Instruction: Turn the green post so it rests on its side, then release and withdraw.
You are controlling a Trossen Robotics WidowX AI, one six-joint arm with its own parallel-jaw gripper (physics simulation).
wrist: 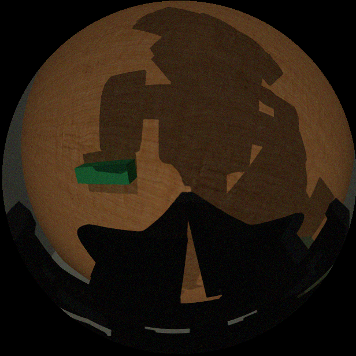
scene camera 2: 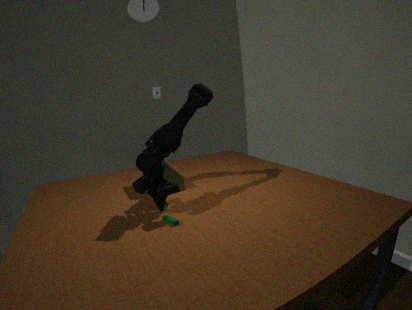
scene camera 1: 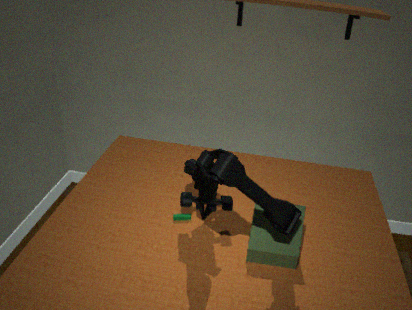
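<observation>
The green post [scene camera 1: 182, 217] [scene camera 2: 170, 220] [wrist: 104, 174] lies on its side on the wooden table [scene camera 1: 125, 260] [scene camera 2: 225, 265] [wrist: 65, 125]. In the wrist view it is left of the fingertips, with its long side running roughly across the view. My gripper [scene camera 1: 204, 217] [scene camera 2: 162, 209] [wrist: 186, 197] is shut and empty, pointing down with its tips low over the table. In scene camera 1 the tips are a little to the right of the post, with a gap between them and the post.
A green-grey block [scene camera 1: 272, 257] [scene camera 2: 172, 176] stands right of the gripper in scene camera 1, under the arm's base end, and partly behind the arm in scene camera 2. The arm's shadow falls across the table. A wall shelf [scene camera 1: 320, 7] hangs high at the back.
</observation>
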